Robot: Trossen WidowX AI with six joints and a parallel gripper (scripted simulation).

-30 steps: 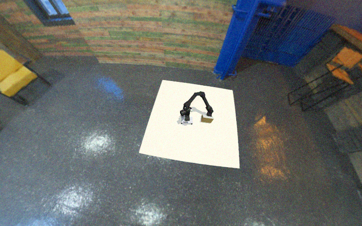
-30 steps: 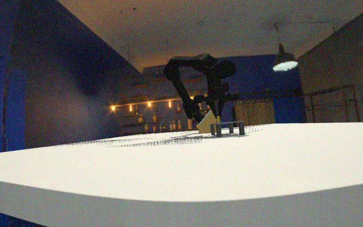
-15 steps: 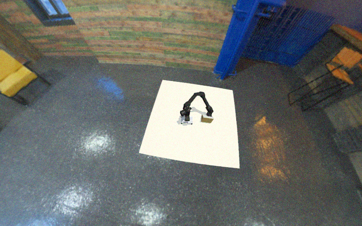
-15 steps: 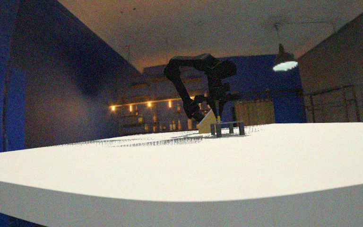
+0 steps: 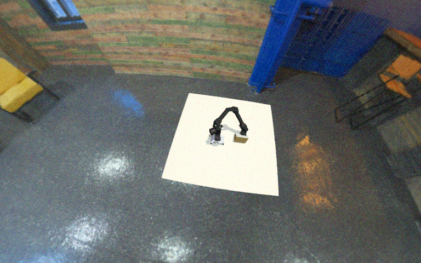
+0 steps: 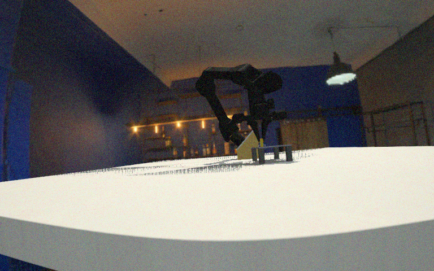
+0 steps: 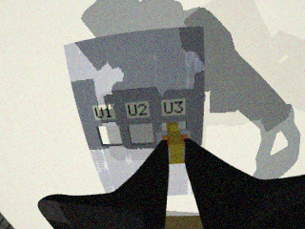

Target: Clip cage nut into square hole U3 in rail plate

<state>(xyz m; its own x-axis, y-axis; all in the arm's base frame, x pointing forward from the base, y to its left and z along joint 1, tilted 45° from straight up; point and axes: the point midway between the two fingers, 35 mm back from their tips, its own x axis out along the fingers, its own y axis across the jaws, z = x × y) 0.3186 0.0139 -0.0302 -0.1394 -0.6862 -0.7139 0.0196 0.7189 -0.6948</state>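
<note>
Right now the yellow cage nut is 1 cm below my gripper tip.
</note>
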